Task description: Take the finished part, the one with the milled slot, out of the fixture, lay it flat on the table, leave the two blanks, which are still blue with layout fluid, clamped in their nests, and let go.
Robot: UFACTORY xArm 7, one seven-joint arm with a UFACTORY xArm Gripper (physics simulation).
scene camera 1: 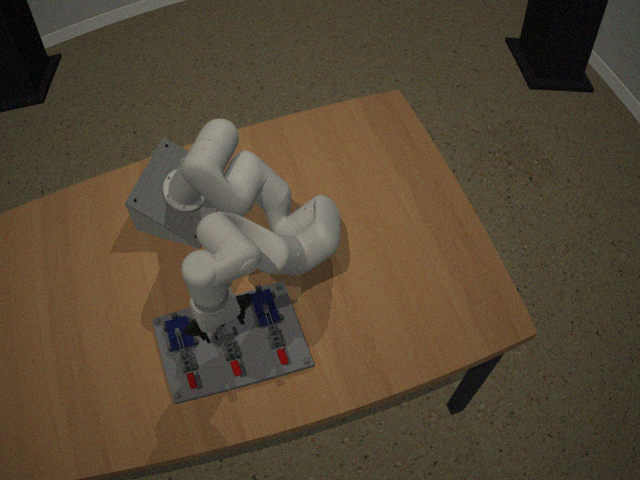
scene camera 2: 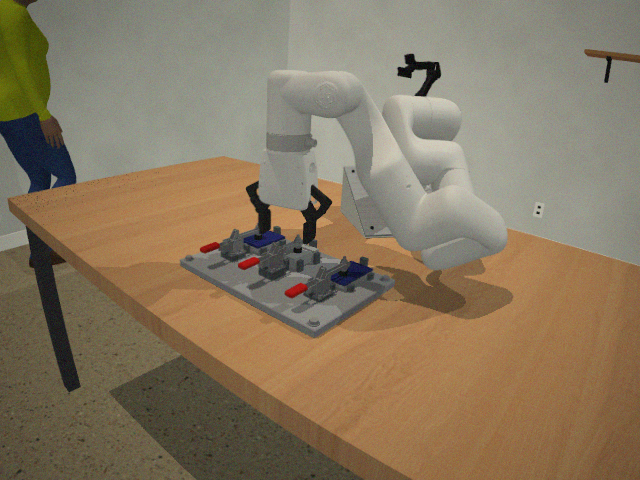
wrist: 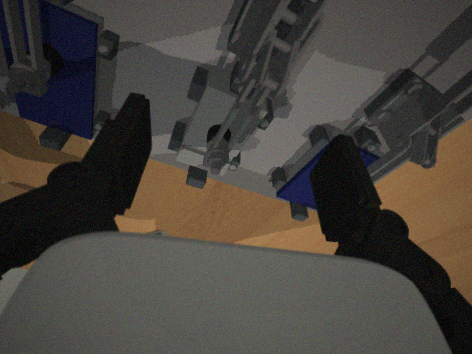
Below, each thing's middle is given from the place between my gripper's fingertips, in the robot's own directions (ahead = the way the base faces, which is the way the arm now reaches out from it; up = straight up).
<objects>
Now: the finished part (wrist: 216, 101) 4 cm behind my hand, 1 cm to the right of it and 5 cm below it. Round my hand: grey fixture plate (scene camera 1: 258, 362): 7 cm below.
</objects>
